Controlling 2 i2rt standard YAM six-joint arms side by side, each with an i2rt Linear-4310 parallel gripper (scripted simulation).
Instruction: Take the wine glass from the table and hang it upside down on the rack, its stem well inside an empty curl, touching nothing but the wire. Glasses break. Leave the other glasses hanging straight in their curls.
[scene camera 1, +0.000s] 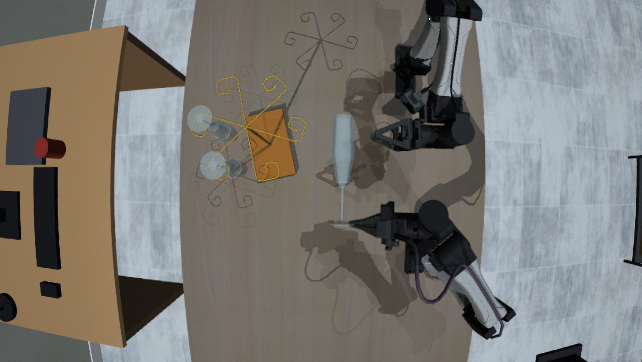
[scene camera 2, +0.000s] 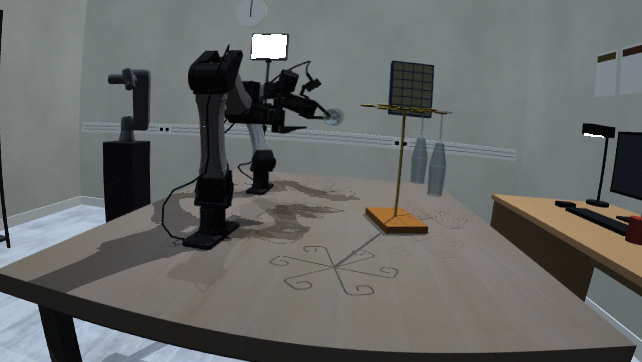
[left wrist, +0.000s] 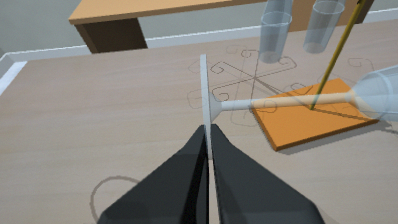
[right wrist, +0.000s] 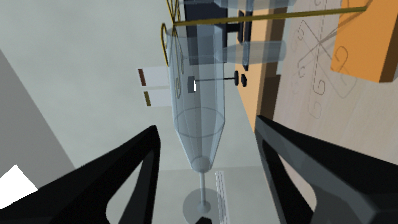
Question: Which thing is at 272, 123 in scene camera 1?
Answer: A yellow wire rack.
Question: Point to a yellow wire rack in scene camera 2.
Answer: At 398, 221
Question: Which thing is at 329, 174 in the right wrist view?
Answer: The right gripper.
